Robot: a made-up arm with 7 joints.
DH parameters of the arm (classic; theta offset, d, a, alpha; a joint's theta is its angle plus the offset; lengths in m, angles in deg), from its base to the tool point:
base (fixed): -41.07 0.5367 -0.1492 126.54
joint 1: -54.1 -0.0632 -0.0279 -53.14
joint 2: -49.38 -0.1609 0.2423 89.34
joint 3: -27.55 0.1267 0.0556 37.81
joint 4: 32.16 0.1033 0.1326 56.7
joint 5: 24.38 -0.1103 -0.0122 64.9
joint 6: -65.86 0.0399 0 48.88
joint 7: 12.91 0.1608 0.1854 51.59
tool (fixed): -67.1 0.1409 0 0
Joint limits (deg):
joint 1: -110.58..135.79
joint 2: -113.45..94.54
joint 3: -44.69..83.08
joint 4: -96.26..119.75
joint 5: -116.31..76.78
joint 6: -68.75..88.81
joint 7: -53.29..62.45
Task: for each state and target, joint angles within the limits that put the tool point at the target. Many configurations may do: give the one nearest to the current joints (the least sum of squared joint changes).
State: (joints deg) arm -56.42 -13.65 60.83 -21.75 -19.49 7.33 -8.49
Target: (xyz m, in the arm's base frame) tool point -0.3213 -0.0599 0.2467
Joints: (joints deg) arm -53.51 -19.48 51.86 -23.41 1.46 30.27 0.02
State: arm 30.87 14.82 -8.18 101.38 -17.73 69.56 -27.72
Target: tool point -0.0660 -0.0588 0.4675
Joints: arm 21.40 6.91 -9.79 100.21 -24.01 64.92 -29.01
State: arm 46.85 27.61 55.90 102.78 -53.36 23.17 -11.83
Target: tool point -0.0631 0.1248 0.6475
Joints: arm 59.23 44.74 44.48 95.15 -34.34 41.37 -1.46
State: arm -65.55 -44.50 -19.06 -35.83 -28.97 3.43 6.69
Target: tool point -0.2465 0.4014 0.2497
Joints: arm -48.31 7.12 -21.41 -40.73 -25.46 -4.31 30.21
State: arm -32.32 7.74 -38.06 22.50 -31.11 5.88 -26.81
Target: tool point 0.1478 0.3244 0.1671
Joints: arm -20.35 41.65 -44.69 15.50 -18.04 16.60 -12.65
